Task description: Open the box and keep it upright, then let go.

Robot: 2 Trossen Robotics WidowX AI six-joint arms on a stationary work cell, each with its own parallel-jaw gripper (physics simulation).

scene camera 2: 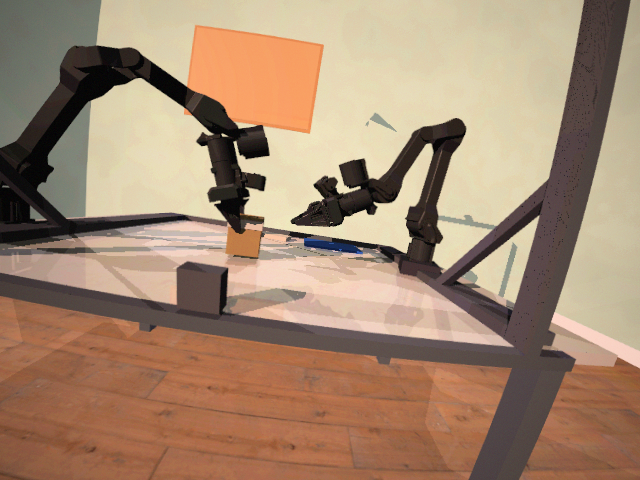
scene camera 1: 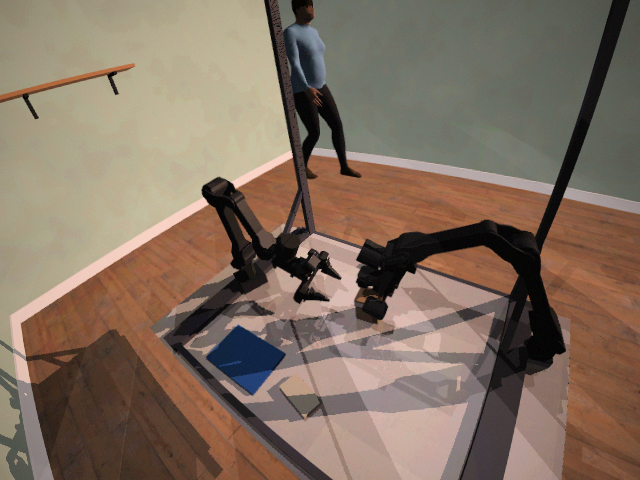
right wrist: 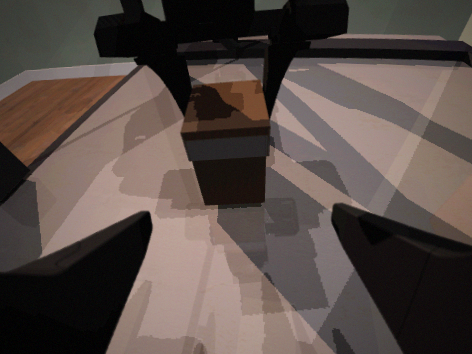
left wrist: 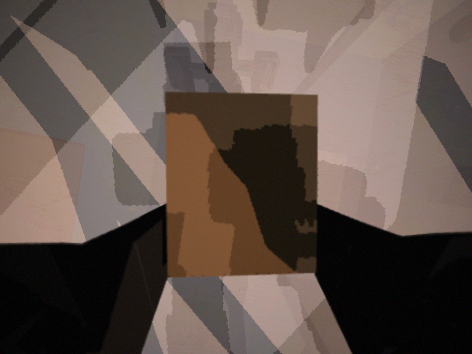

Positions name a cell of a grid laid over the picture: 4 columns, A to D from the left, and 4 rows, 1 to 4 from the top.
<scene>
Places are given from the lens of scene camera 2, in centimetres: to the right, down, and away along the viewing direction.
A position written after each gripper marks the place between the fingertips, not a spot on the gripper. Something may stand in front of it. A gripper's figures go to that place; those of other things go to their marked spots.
left gripper (scene camera 2: B2): -19, -2, 55
right gripper (scene camera 2: B2): -7, -4, 57
brown box (scene camera 2: B3): -16, 1, 52
</scene>
